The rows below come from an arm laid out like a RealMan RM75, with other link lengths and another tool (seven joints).
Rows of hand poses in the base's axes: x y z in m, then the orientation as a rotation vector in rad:
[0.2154, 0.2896, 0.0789, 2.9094, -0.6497, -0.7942]
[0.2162, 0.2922, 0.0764, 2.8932, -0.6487, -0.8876]
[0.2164, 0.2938, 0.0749, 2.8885, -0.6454, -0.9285]
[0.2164, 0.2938, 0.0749, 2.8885, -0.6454, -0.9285]
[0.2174, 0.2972, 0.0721, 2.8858, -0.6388, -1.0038]
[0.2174, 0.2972, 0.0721, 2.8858, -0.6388, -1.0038]
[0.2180, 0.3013, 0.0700, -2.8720, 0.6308, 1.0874]
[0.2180, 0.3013, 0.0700, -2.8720, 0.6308, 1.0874]
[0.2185, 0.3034, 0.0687, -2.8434, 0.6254, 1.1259]
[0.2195, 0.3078, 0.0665, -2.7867, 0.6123, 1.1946]
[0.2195, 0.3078, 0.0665, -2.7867, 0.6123, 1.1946]
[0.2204, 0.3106, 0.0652, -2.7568, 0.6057, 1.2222]
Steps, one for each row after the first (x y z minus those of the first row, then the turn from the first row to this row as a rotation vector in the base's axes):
[0.0008, 0.0026, -0.0025, 0.0218, 0.0575, -0.0058]
[0.0010, 0.0042, -0.0040, 0.0342, 0.0817, -0.0069]
[0.0010, 0.0042, -0.0040, 0.0342, 0.0817, -0.0069]
[0.0020, 0.0076, -0.0068, 0.0634, 0.1232, -0.0096]
[0.0020, 0.0076, -0.0068, 0.0634, 0.1232, -0.0096]
[0.0026, 0.0117, -0.0089, 0.1006, 0.1700, -0.0150]
[0.0026, 0.0117, -0.0089, 0.1006, 0.1700, -0.0150]
[0.0031, 0.0138, -0.0102, 0.1195, 0.1961, -0.0198]
[0.0041, 0.0182, -0.0124, 0.1578, 0.2439, -0.0283]
[0.0041, 0.0182, -0.0124, 0.1578, 0.2439, -0.0283]
[0.0050, 0.0210, -0.0137, 0.1793, 0.2639, -0.0334]

